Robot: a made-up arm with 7 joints. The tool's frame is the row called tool.
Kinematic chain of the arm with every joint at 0, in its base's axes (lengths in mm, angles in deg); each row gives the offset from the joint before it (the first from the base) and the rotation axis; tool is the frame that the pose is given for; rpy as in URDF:
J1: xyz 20 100 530 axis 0.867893 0.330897 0.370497
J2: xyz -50 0 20 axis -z
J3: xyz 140 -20 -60 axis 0.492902 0.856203 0.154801
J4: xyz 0 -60 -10 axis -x
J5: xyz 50 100 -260 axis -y
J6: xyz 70 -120 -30 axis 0.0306 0.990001 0.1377
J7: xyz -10 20 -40 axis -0.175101 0.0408 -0.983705
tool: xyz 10 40 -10 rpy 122.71 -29.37 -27.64
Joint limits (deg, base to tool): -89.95..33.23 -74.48..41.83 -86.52..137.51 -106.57..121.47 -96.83..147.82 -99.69..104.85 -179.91..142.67
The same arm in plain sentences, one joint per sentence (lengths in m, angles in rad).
The arm has seven revolute joints in a row. What follows holds with every joint at zero, and every direction is one of the base frame's.
Joint 1 lies 0.02 m along +x and 0.1 m along +y and 0.53 m along +z from the base frame's origin and rotates about the direction (0.867893, 0.330897, 0.370497), from -1.5699 to 0.58 rad.
Joint 2 lies 0.05 m along -x and 0.02 m along +z from joint 1 and rotates about -z, from -1.2999 to 0.7301 rad.
Joint 3 lies 0.14 m along +x and 0.02 m along -y and 0.06 m along -z from joint 2 and rotates about the direction (0.492902, 0.856203, 0.154801), from -1.5101 to 2.4 rad.
Joint 4 lies 0.06 m along -y and 0.01 m along -z from joint 3 and rotates about -x, from -1.86 to 2.1201 rad.
Joint 5 lies 0.05 m along +x and 0.1 m along +y and 0.26 m along -z from joint 4 and rotates about -y, from -1.69 to 2.5799 rad.
Joint 6 lies 0.07 m along +x and 0.12 m along -y and 0.03 m along -z from joint 5 and rotates about the direction (0.0306, 0.990001, 0.1377), from -1.7399 to 1.83 rad.
Joint 7 lies 0.01 m along -x and 0.02 m along +y and 0.04 m along -z from joint 6 and rotates about the direction (-0.175101, 0.0408, -0.983705), from -3.14 to 2.4901 rad.
The tool frame, which is the frame that the pose is given for, lies 0.01 m along +x and 0.04 m along +y and 0.01 m along -z from joint 7; its axes are the base frame's turned by roll 2.1417, pitch -0.5126 and yaw -0.4824 rad (as in URDF: about the fixed x, then y, then z).

